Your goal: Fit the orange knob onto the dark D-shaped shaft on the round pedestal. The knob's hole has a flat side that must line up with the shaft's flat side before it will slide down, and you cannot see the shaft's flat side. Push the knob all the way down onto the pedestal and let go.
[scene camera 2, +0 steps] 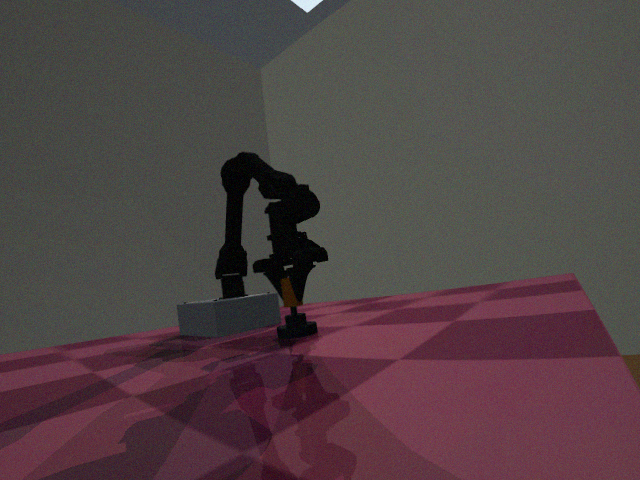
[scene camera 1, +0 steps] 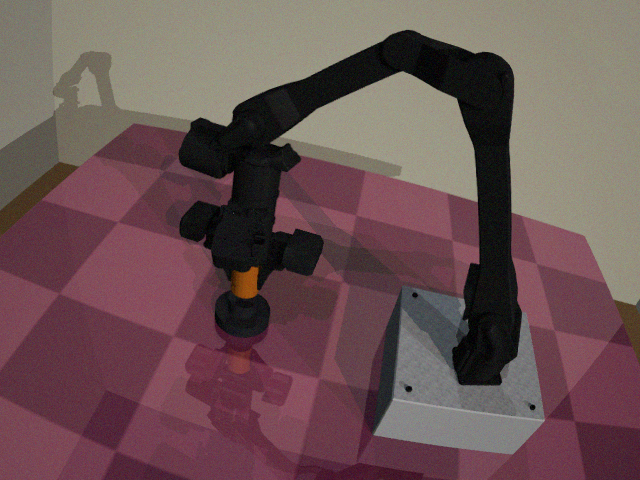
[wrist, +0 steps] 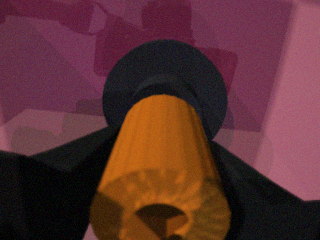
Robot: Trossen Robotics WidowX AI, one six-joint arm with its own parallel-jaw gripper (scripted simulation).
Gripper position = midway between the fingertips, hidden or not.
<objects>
My gripper point(scene camera 1: 245, 283) carries an orange knob point(scene camera 1: 243, 284).
</objects>
